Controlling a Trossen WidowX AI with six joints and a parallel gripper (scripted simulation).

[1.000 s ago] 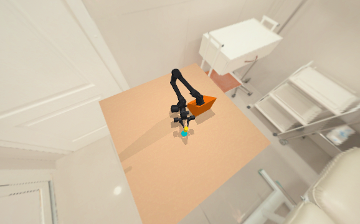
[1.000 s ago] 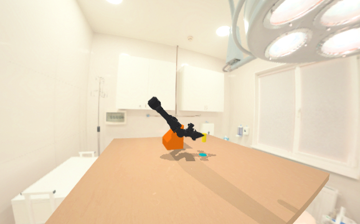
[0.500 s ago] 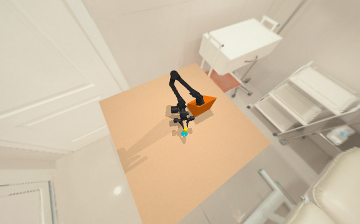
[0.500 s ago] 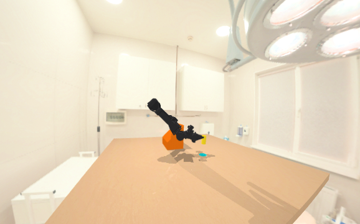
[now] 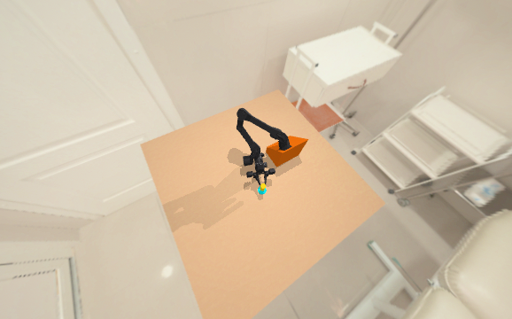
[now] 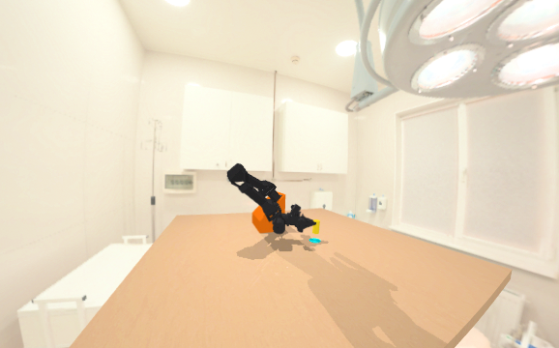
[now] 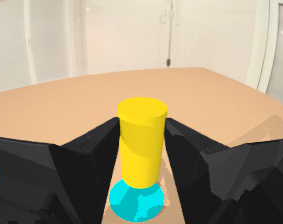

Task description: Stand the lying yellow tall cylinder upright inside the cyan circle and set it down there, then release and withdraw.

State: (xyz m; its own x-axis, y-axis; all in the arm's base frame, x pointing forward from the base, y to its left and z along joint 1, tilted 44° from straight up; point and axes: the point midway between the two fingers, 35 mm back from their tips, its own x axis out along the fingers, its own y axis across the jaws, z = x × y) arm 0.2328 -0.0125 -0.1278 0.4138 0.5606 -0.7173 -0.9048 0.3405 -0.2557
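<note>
The cyan circle is 10 cm below my gripper tip. From my gripper tip the other things lie so: yellow cylinder: 2 cm below.
</note>
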